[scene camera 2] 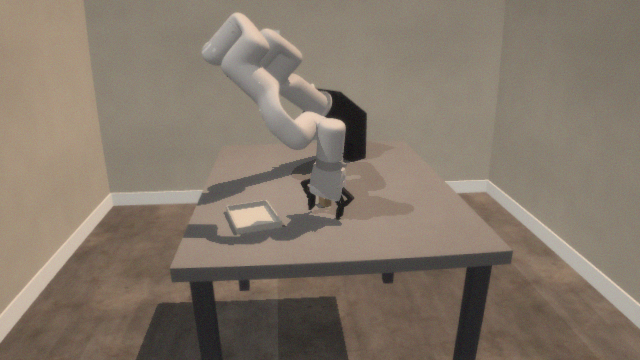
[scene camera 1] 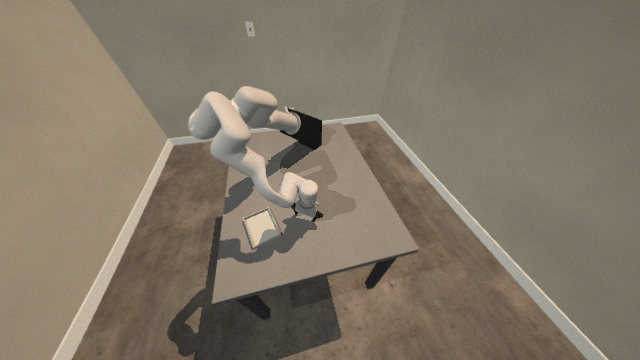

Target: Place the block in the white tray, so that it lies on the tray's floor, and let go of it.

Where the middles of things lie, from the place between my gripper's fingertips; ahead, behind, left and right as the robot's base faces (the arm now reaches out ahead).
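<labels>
White tray [scene camera 2: 255, 216]: my gripper 210 mm to the left of it, 40 mm past it.
</labels>
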